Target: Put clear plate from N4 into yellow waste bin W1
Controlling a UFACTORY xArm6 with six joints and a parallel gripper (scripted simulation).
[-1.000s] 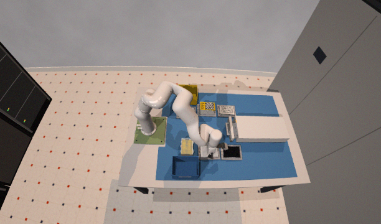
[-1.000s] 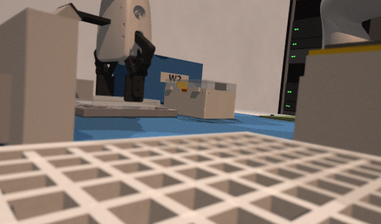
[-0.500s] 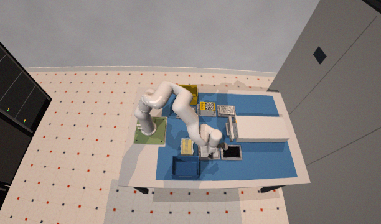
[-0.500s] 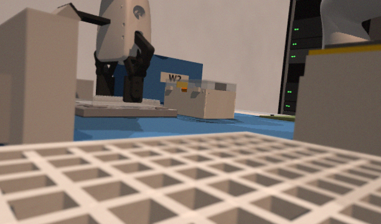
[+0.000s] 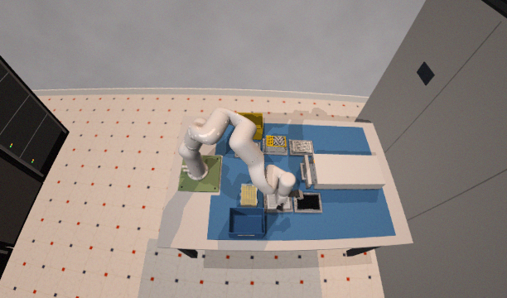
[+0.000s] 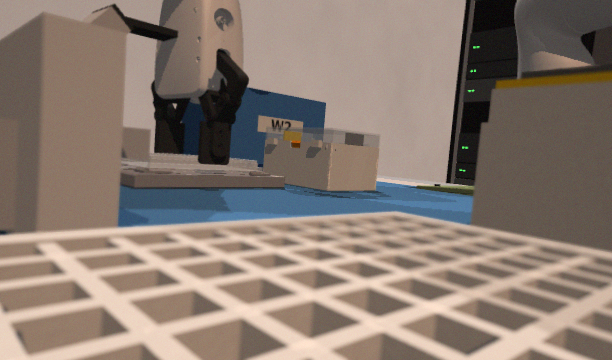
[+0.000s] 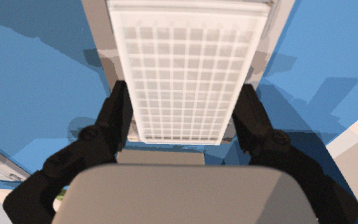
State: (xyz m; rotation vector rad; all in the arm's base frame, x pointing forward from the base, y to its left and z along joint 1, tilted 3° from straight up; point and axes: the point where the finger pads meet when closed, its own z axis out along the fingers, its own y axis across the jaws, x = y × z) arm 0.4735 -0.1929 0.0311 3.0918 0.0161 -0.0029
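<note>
The clear plate lies 1 cm below my hand. From my hand the other things lie so: blue bin w2: 18 cm behind, 13 cm to the right, 1 cm above; then grey work nest N4: 3 cm below; then black plate: 17 cm ahead, 1 cm to the right, 1 cm below.
</note>
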